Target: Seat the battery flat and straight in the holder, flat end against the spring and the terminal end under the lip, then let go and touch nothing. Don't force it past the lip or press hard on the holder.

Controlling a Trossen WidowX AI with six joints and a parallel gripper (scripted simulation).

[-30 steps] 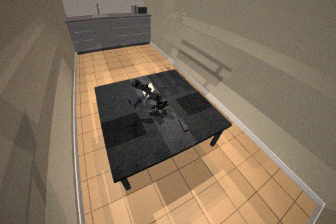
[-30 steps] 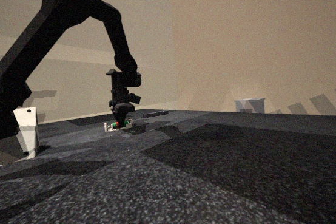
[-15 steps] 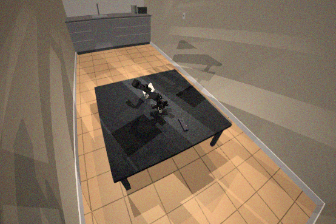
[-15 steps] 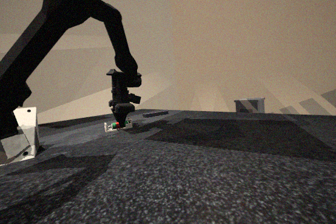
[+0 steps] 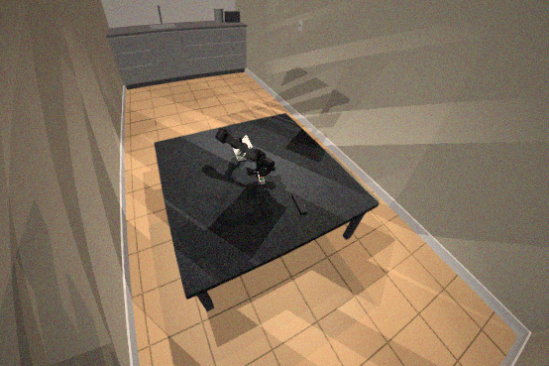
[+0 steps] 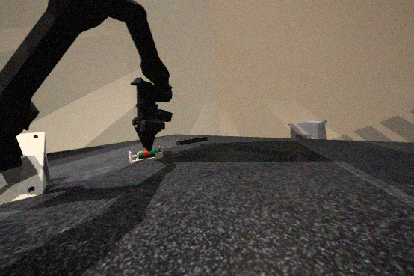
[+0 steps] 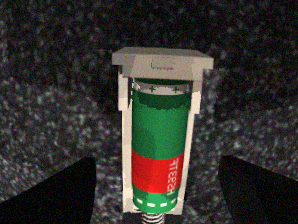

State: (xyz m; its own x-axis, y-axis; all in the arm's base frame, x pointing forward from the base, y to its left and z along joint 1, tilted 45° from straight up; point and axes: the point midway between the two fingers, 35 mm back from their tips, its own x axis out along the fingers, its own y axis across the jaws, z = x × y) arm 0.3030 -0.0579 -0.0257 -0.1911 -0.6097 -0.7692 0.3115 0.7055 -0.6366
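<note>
Now: gripper tip 1 cm above the battery. Round my gripper tip: dark bar (31 cm ahead, 11 cm to the left, 2 cm below).
</note>
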